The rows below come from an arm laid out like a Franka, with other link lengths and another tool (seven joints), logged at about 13 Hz.
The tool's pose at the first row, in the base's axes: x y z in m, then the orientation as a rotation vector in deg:
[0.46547 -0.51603 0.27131 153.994 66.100 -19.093]
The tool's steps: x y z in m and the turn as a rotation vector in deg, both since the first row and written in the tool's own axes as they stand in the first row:
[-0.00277 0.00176 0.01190 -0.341 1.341 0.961]
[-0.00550 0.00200 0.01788 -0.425 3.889 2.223]
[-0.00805 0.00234 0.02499 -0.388 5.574 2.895]
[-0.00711 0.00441 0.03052 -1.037 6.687 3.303]
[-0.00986 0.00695 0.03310 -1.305 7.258 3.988]
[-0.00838 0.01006 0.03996 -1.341 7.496 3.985]
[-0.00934 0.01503 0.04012 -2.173 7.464 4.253]
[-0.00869 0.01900 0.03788 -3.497 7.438 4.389]
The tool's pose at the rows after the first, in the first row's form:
[0.46338 -0.52230 0.26089 154.789 65.089 -16.961]
[0.46096 -0.52594 0.25597 156.451 63.991 -13.344]
[0.45859 -0.52982 0.24992 157.516 63.479 -11.016]
[0.46003 -0.53205 0.24457 157.585 63.094 -9.053]
[0.45971 -0.53635 0.24311 157.883 62.234 -8.013]
[0.46210 -0.53927 0.23643 157.945 62.289 -7.671]
[0.46507 -0.54333 0.23700 157.303 61.798 -7.161]
[0.46869 -0.54497 0.23932 156.160 61.428 -6.366]

